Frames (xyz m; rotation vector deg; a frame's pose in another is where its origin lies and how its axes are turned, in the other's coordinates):
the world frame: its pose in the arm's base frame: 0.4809 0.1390 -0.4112 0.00 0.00 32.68
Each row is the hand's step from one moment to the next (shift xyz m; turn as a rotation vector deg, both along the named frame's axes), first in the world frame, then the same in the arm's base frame.
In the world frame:
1: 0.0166 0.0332 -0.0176 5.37 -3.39 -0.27
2: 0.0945 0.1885 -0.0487 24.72 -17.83 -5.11
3: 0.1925 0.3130 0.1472 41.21 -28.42 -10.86
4: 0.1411 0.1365 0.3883 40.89 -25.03 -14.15
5: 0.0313 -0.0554 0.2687 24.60 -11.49 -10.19
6: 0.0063 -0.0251 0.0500 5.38 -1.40 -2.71
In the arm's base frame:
1: -0.0040 0.0369 -0.0176 6.35 0.05 -0.27
2: -0.0222 0.2097 -0.0487 30.43 -1.66 -5.11
3: -0.0070 0.3674 0.1472 50.03 -1.67 -10.86
4: 0.0451 0.1911 0.3883 47.93 1.01 -14.15
5: 0.0563 -0.0297 0.2687 26.91 3.61 -10.19
6: 0.0189 -0.0177 0.0500 5.28 1.73 -2.71

